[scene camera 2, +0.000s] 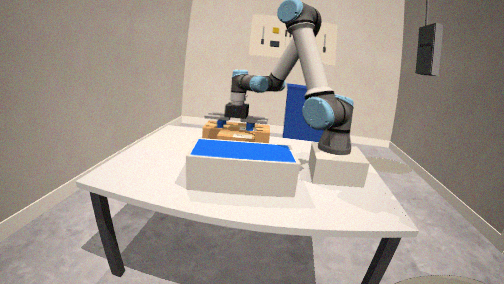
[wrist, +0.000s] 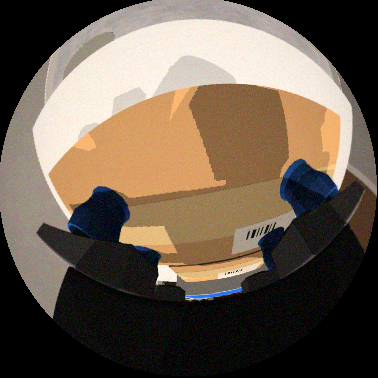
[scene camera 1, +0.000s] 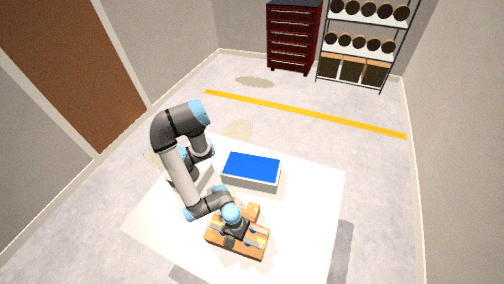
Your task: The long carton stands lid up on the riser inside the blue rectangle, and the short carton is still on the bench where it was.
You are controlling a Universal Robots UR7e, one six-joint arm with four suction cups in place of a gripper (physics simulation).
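Seen in the pictures: hand, tool point: point(scene camera 2: 235, 129) point(wrist: 206, 221); arm's base, link origin: point(scene camera 2: 334, 149).
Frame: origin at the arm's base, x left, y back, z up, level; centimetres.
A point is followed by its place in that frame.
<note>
The long carton point(scene camera 1: 215, 235) {z 0.0, x -25.9, y -34.9 cm} point(scene camera 2: 208, 130) {z -1.4, x -12.2, y -56.8 cm} point(wrist: 154, 151) {z -0.1, x -25.9, y -47.3 cm} lies lid up on the white bench point(scene camera 1: 310, 212) {z -10.2, x 8.2, y -78.1 cm} point(scene camera 2: 140, 169) {z -10.2, x 23.5, y -75.7 cm}, near its edge. My suction gripper point(scene camera 1: 237, 233) {z -1.2, x -19.4, y -45.1 cm} point(scene camera 2: 235, 122) {z -1.2, x -19.4, y -45.1 cm} point(wrist: 206, 223) {z -1.2, x -19.4, y -45.1 cm} sits on the carton's lid. Its blue cups press on the lid. The short carton point(scene camera 1: 251, 209) {z -0.1, x -5.9, y -46.7 cm} point(scene camera 2: 233, 135) {z -0.1, x -4.0, y -43.5 cm} point(wrist: 201, 273) {z -0.1, x -7.5, y -46.4 cm} lies right beside the long one, on the riser's side. The grey riser point(scene camera 1: 246, 184) {z -4.1, x 9.4, y -36.6 cm} point(scene camera 2: 239, 176) {z -3.7, x 29.4, y -35.4 cm} stands further in, topped by the blue rectangle point(scene camera 1: 252, 166) {z 1.8, x 19.6, y -36.8 cm} point(scene camera 2: 243, 150) {z 1.8, x 20.0, y -35.9 cm}, which is bare.
The arm's base block point(scene camera 2: 338, 167) {z -2.7, x 14.3, y -0.5 cm} stands on the bench beside the riser. A blue panel point(scene camera 2: 294, 112) stands behind the bench. A red drawer cabinet point(scene camera 1: 293, 35) and a shelf rack point(scene camera 1: 355, 52) stand at the far wall, past a yellow floor line point(scene camera 1: 302, 112).
</note>
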